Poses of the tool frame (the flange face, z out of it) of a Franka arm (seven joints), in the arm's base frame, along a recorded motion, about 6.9 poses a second.
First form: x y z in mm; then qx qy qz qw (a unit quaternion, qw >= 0).
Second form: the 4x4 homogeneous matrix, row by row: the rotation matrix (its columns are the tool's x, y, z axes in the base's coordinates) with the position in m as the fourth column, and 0 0 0 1 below. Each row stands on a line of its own. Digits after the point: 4 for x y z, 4 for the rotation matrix.
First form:
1: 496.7, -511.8, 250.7, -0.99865, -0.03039, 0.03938, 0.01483
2: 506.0, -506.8, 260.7, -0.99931, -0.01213, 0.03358, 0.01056
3: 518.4, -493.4, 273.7, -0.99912, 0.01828, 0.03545, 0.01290
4: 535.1, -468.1, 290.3, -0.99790, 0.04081, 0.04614, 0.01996
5: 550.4, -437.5, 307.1, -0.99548, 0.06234, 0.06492, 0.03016
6: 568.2, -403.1, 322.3, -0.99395, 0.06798, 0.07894, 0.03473
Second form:
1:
0.9951, 0.0595, -0.0796, 0.4967
0.0619, -0.9977, 0.0272, -0.5118
-0.0778, -0.0320, -0.9965, 0.2507
0, 0, 0, 1

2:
0.9975, 0.0235, -0.0674, 0.5060
0.0250, -0.9995, 0.0203, -0.5068
-0.0669, -0.0219, -0.9975, 0.2607
0, 0, 0, 1

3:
0.9968, -0.0374, -0.0704, 0.5184
-0.0356, -0.9990, 0.0271, -0.4934
-0.0713, -0.0245, -0.9972, 0.2737
0, 0, 0, 1

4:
0.9924, -0.0833, -0.0905, 0.5351
-0.0796, -0.9959, 0.0436, -0.4681
-0.0937, -0.0361, -0.9949, 0.2903
0, 0, 0, 1

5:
0.9838, -0.1280, -0.1255, 0.5504
-0.1202, -0.9904, 0.0681, -0.4375
-0.1330, -0.0520, -0.9898, 0.3071
0, 0, 0, 1

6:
0.9783, -0.1406, -0.1522, 0.5682
-0.1297, -0.9883, 0.0798, -0.4031
-0.1616, -0.0583, -0.9851, 0.3223
0, 0, 0, 1

